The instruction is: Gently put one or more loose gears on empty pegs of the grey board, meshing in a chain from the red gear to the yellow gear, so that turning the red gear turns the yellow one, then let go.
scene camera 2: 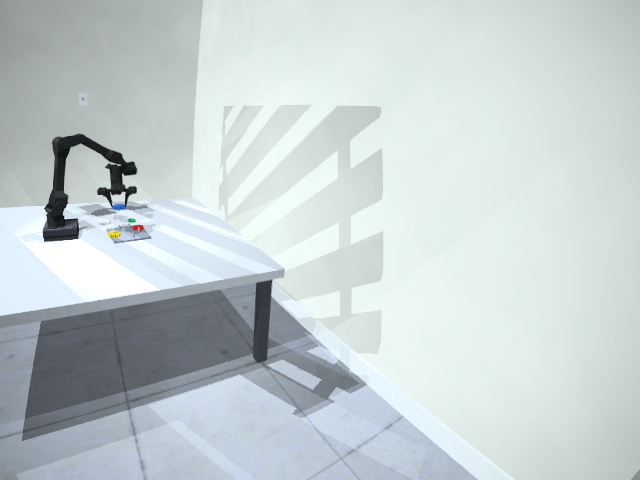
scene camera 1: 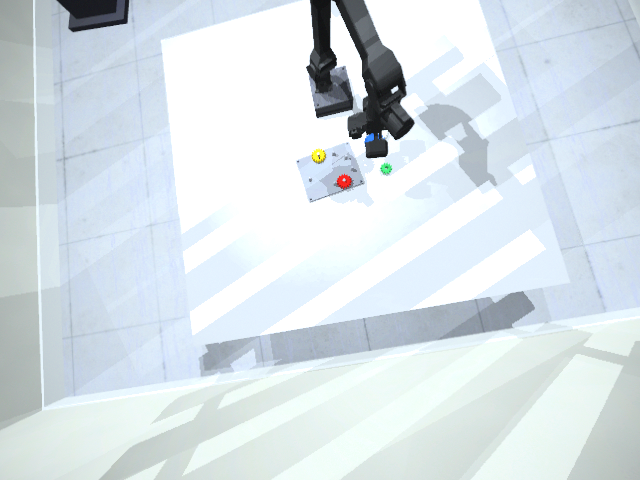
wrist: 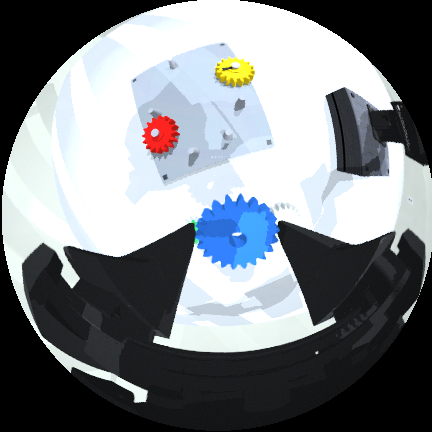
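Pixels of known places: gripper, fingertip midpoint: [scene camera 2: 118, 206] [scene camera 1: 372, 142] [wrist: 236, 227]; arm's base at its link origin: [scene camera 2: 56, 226] [scene camera 1: 323, 84].
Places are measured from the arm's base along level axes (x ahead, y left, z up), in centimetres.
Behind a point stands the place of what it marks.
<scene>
The blue gear [scene camera 1: 370, 138] @[x 25.5, y 14.8, z 4.8 cm] [scene camera 2: 118, 206] @[x 26.5, y 14.1, z 5.0 cm] [wrist: 236, 232] @[x 26.7, y 15.4, z 5.0 cm] is held flat between the fingertips of my gripper [scene camera 2: 118, 205] @[x 26.6, y 15.3, z 4.4 cm] [wrist: 236, 227] @[x 26.6, y 15.3, z 4.4 cm], above the table beside the board. The grey board [scene camera 1: 321, 190] @[x 38.5, y -2.7, z -4.8 cm] [scene camera 2: 130, 239] @[x 33.1, y -9.7, z -4.8 cm] [wrist: 200, 87] @[x 30.1, y -0.8, z -4.8 cm] carries the red gear [scene camera 1: 344, 181] @[x 36.5, y 5.9, z -3.0 cm] [scene camera 2: 138, 227] [wrist: 161, 134] @[x 35.2, y 6.1, z -3.1 cm] and the yellow gear [scene camera 1: 318, 155] @[x 25.9, y -3.1, z -2.9 cm] [scene camera 2: 113, 234] @[x 25.3, y -5.4, z -3.5 cm] [wrist: 235, 72] @[x 25.4, y -2.1, z -3.2 cm] on pegs, apart from each other. Several pegs are empty, including one peg [wrist: 227, 134] @[x 26.9, y 7.3, z -2.7 cm]. The green gear [scene camera 1: 386, 168] @[x 31.7, y 21.3, z -4.8 cm] [scene camera 2: 131, 220] @[x 32.1, y 19.8, z -4.4 cm] [wrist: 195, 232] lies off the board, mostly hidden in the wrist view. A white gear [scene camera 2: 104, 222] @[x 18.6, y 17.9, z -4.4 cm] [wrist: 286, 206] @[x 17.9, y 17.1, z -4.7 cm] also lies loose.
The arm's base [scene camera 1: 332, 98] @[x 6.2, y 3.1, z 0.2 cm] [scene camera 2: 61, 230] @[x 3.1, y -4.4, z -0.8 cm] [wrist: 361, 132] @[x 7.5, y 3.9, z 0.2 cm] stands on the white table [scene camera 1: 248, 294] @[x 75.4, y -31.0, z -5.6 cm] [scene camera 2: 206, 268] @[x 62.6, y -45.3, z -5.6 cm], near the yellow gear's side of the board. The upright pegs stick up from the board.
</scene>
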